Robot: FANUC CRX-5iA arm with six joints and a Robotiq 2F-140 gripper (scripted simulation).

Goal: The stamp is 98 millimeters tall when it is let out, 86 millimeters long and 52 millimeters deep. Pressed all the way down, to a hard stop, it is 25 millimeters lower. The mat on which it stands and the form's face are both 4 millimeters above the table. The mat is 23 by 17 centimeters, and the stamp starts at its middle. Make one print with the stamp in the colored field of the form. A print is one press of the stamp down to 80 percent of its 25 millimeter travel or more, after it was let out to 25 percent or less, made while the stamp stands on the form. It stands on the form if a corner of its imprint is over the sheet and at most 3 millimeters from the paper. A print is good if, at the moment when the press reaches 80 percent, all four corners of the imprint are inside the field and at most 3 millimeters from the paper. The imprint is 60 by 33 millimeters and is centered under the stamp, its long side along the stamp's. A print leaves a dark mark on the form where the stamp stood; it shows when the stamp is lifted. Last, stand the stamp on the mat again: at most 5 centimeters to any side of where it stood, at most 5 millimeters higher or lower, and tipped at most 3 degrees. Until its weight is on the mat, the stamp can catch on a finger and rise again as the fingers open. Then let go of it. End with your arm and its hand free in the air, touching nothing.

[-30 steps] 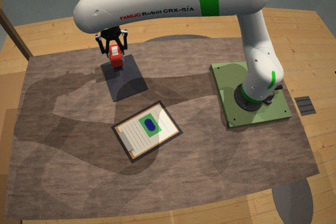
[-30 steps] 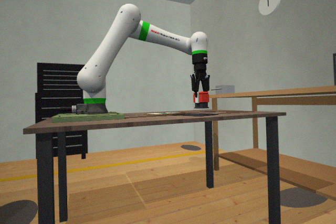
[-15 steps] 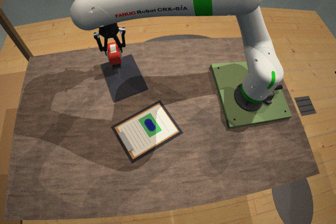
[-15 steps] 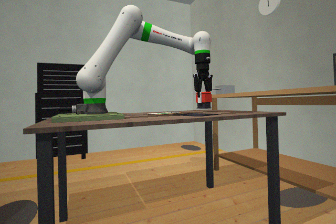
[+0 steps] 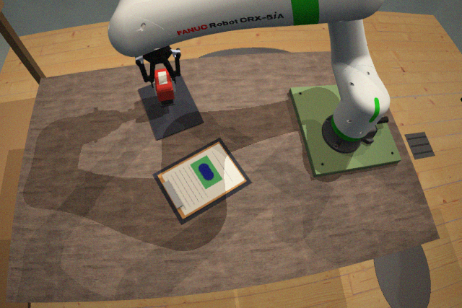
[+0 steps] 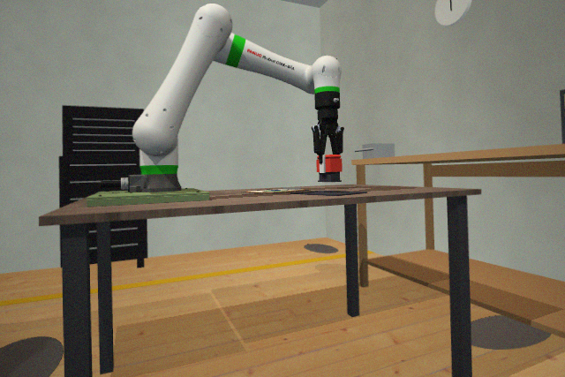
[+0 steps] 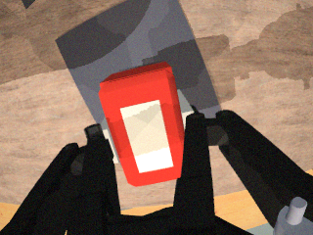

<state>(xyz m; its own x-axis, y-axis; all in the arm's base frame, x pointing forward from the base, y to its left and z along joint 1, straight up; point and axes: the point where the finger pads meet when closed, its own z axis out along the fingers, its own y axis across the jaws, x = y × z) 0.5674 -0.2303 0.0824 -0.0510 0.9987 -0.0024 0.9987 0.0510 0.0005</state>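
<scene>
Right now my hand is 110 mm above the dark mat and 10 mm to the right of it. Round my hand: red stamp 20 mm below; form on clipboard 300 mm to the left, 100 mm below, 60 mm behind.
</scene>
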